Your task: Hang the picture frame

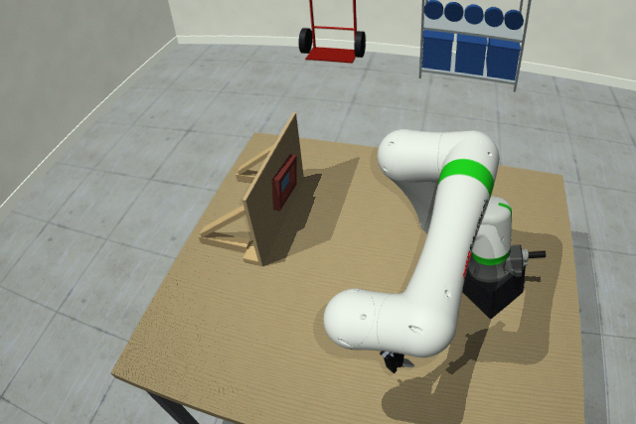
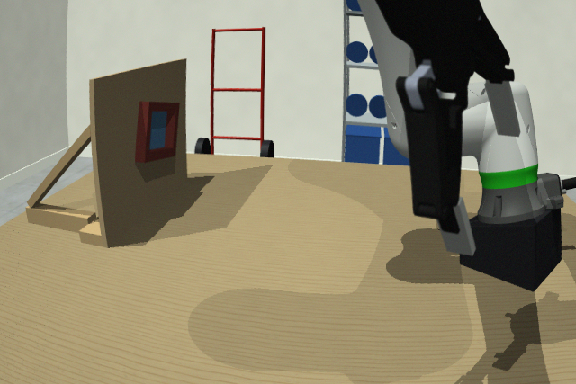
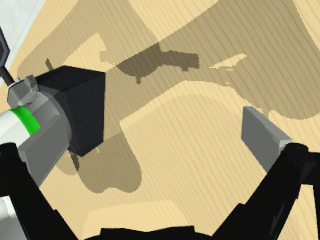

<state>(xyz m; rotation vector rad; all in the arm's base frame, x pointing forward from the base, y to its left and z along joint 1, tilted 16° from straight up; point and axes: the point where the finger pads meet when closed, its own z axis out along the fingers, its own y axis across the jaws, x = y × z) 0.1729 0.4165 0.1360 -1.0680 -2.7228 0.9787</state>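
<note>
Right now the picture frame is 610 mm to the right of my hand, 530 mm ahead of it and 90 mm below it. From my hand the other things lie so: wooden board (600 mm to the right, 540 mm ahead, 110 mm below).
</note>
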